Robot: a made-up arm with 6 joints.
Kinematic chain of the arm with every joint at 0, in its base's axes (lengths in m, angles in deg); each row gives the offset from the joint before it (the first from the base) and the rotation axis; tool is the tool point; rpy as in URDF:
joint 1: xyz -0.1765 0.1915 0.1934 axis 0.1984 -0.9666 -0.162
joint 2: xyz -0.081 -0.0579 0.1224 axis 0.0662 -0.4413 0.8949
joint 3: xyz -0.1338 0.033 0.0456 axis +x
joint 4: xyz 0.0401 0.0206 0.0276 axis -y
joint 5: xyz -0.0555 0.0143 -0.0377 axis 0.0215 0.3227 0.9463
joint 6: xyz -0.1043 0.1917 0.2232 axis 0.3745 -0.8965 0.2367
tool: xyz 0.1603 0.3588 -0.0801 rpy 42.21 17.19 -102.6
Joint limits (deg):
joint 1: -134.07..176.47
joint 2: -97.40..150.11
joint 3: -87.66..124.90
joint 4: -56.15..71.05
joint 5: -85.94..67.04
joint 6: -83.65..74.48
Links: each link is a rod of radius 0.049 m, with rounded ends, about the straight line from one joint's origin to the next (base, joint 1, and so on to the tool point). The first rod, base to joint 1, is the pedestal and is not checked.
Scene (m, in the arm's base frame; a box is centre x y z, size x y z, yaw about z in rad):
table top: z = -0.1
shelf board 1: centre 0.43 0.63 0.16 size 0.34 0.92 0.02 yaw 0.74
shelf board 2: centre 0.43 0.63 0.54 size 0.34 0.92 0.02 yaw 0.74
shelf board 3: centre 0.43 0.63 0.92 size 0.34 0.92 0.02 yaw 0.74
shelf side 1: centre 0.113 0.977 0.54 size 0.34 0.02 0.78 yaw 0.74
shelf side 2: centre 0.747 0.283 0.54 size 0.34 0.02 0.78 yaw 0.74
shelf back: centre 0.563 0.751 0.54 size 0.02 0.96 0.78 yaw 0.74
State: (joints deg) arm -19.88 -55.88 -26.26 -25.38 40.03 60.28
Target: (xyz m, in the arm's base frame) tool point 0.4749 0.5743 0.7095
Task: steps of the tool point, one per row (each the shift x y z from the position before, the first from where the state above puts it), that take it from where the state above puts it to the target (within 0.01 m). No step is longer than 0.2 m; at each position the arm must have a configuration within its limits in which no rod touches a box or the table.
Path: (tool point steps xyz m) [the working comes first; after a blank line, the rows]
Joints at the target: -50.42 -47.94 15.46 -22.51 56.34 74.48
Straight joint move there: touches shelf board 2.

1: -0.0920 0.0011 0.0150
2: -0.0665 -0.0307 -0.0053
3: -0.0430 -0.0555 -0.0092
4: -0.0301 -0.0726 -0.0034
5: -0.0294 -0.0808 0.0030
6: 0.0463 0.0197 0.0984
7: 0.0790 -0.0507 0.1204
8: 0.0922 -0.1327 0.1063
9: 0.0461 0.0576 0.0195
10: 0.0437 0.0553 0.0101
11: 0.0427 0.0464 0.0012
12: 0.0446 0.0326 -0.0089
13: 0.0496 0.0151 -0.0219

